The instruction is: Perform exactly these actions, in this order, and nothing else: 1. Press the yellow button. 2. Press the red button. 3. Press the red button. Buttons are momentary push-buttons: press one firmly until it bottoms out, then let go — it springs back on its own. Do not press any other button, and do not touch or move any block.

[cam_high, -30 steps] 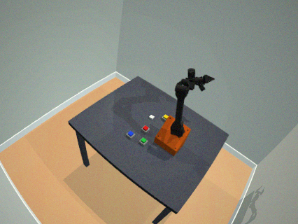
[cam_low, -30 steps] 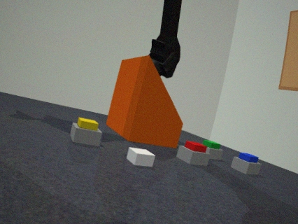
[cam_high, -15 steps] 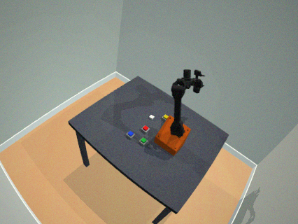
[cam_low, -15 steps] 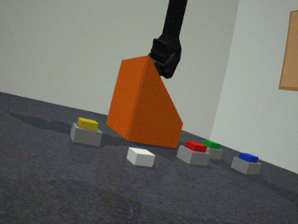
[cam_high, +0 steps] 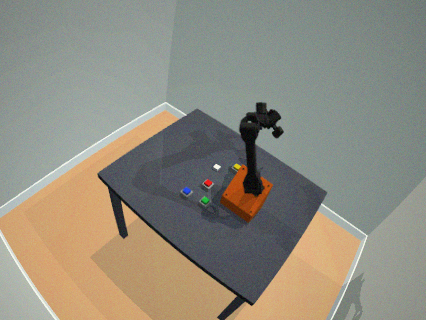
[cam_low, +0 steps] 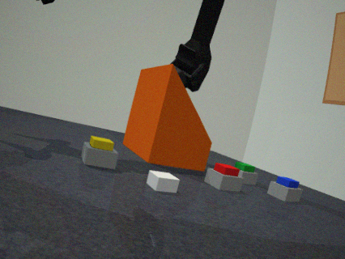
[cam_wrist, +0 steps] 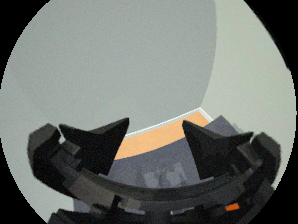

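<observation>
The yellow button lies 260 mm to the left of my gripper tip, 230 mm below it and 40 mm ahead of it. Also, from my gripper tip: green button 580 mm to the left, 230 mm below, 10 mm behind; red button 480 mm to the left, 230 mm below, 60 mm ahead; white block 350 mm to the left, 250 mm below, 120 mm ahead.
</observation>
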